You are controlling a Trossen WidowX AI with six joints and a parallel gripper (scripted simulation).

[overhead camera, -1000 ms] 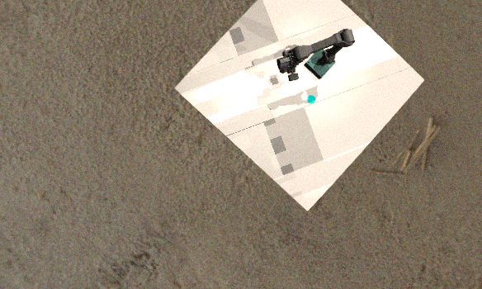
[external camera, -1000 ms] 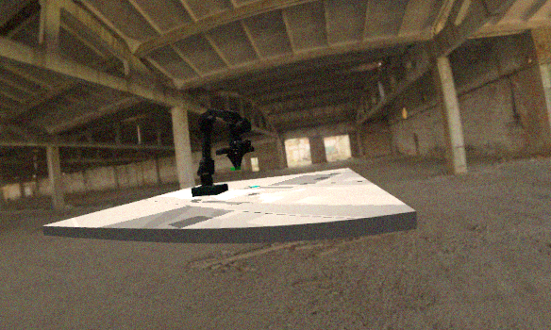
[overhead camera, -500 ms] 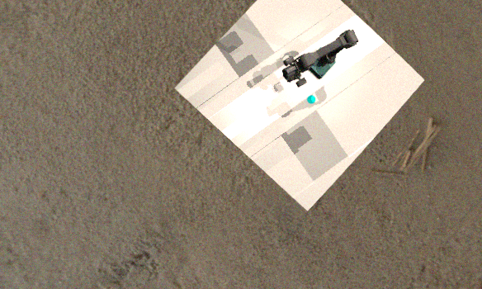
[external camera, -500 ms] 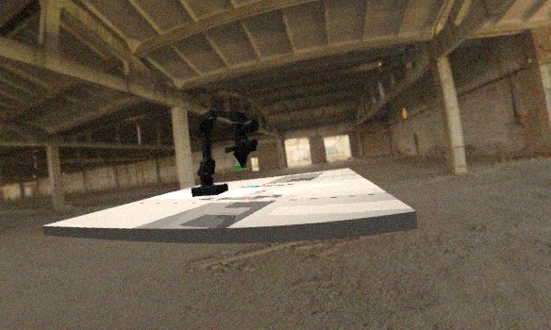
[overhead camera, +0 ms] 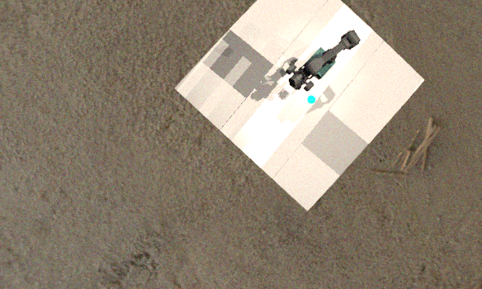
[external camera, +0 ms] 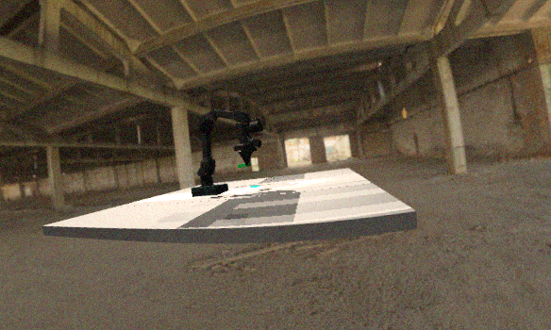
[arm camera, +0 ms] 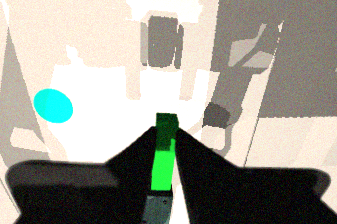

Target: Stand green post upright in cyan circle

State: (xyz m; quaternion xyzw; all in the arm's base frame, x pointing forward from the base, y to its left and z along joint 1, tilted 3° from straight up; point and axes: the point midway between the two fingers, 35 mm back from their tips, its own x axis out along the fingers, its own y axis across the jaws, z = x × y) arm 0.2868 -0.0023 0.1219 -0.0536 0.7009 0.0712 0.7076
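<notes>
Now: the cyan circle 16 cm to the left of my gripper tip, 14 cm below it and 7 cm behind it. From my gripper tip the other things lie so: green post 2 cm behind.
</notes>
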